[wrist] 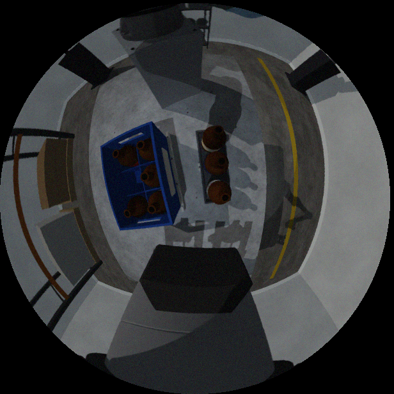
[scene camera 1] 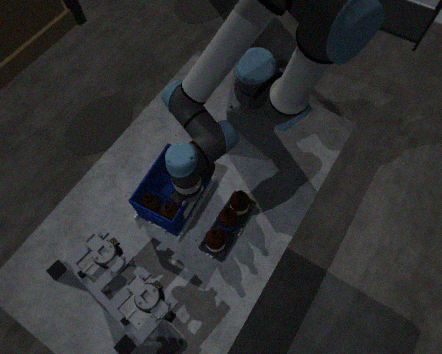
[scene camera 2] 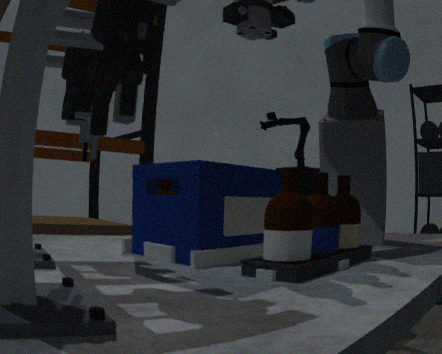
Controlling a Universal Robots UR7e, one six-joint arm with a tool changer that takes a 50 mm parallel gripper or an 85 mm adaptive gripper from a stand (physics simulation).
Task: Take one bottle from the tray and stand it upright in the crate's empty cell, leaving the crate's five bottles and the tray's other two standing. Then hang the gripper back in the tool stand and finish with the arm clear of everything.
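Observation:
A gripper (scene camera 2: 78, 62) is part of the scene, along with a tool stand (scene camera 2: 63, 309). The view also takes in a blue-label bottle (scene camera 2: 326, 212) and a cream-label bottle (scene camera 2: 350, 211).

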